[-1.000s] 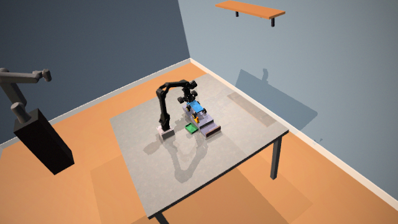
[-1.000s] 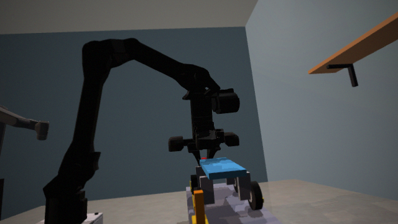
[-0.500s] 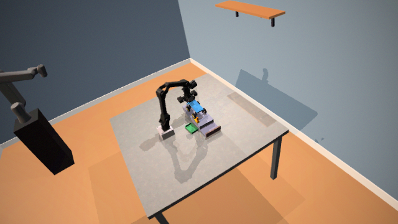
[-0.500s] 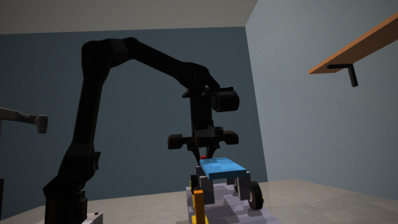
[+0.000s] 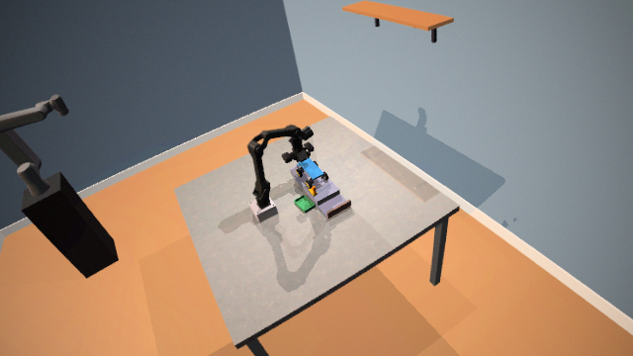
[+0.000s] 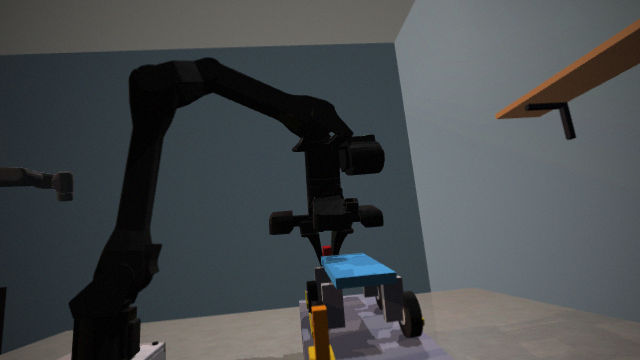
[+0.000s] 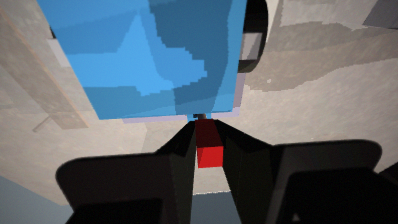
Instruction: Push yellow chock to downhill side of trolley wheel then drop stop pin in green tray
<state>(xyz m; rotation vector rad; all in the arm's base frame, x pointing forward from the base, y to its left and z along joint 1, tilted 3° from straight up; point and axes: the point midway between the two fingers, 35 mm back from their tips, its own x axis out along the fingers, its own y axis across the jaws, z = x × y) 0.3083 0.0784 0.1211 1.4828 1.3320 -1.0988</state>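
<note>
My gripper tip is 21 cm to the left of the yellow chock, 6 cm above it and 5 cm past it. Round my gripper tip: red-headed stop pin: right at my gripper tip; grey ramp: 12 cm to the right, 10 cm below, 1 cm ahead; blue-topped trolley: 11 cm to the right, 3 cm below, 1 cm ahead.
</note>
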